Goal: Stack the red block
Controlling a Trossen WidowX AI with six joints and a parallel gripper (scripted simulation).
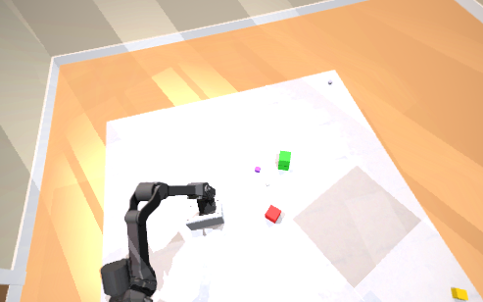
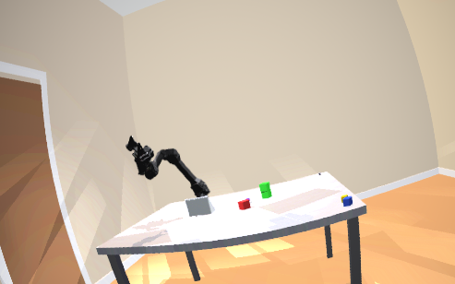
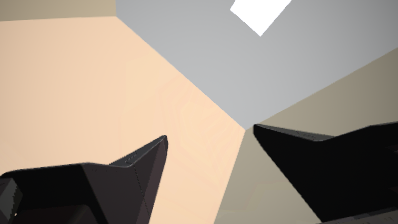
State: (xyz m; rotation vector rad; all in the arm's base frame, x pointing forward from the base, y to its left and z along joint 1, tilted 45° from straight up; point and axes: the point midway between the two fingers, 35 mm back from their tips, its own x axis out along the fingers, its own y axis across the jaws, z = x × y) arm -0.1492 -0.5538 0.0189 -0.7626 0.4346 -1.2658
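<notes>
Now: gripper tip 48 cm above the red block, 41 cm short of it and 35 cm to the right of it. From my gripper tip the other things lie so: blue block 96 cm ahead, 48 cm below, 11 cm to the right; then yellow block 96 cm ahead, 49 cm below, 3 cm to the right; then purple object 57 cm to the left, 49 cm below, 39 cm ahead.
</notes>
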